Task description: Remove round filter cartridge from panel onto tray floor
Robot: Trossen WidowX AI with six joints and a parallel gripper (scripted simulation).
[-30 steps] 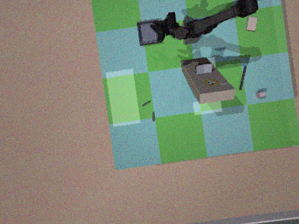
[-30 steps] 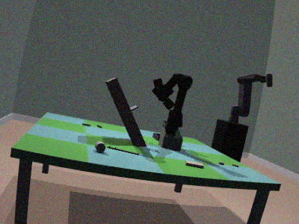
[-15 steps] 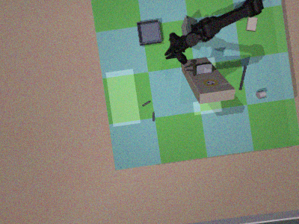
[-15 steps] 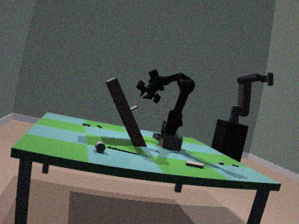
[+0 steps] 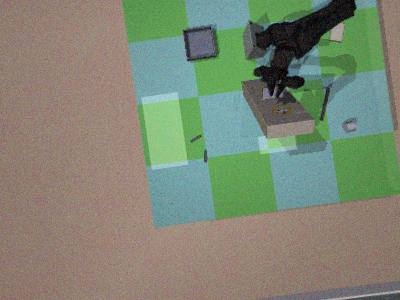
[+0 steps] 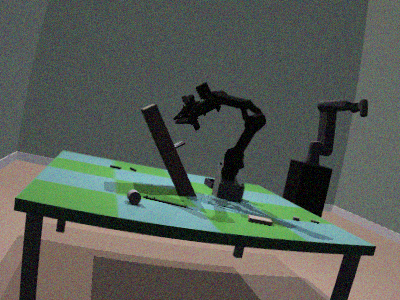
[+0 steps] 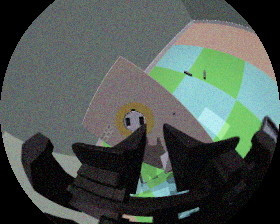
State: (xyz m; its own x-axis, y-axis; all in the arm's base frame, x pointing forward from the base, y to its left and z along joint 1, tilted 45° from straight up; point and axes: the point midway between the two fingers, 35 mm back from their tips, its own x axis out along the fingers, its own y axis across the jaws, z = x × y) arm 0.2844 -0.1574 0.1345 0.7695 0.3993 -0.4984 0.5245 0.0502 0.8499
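The round filter cartridge lies 70 mm ahead of my gripper tip, 30 mm to the left of it and 30 mm below it. Round my gripper tip: pale block (440 mm to the left, 350 mm behind, 310 mm below).
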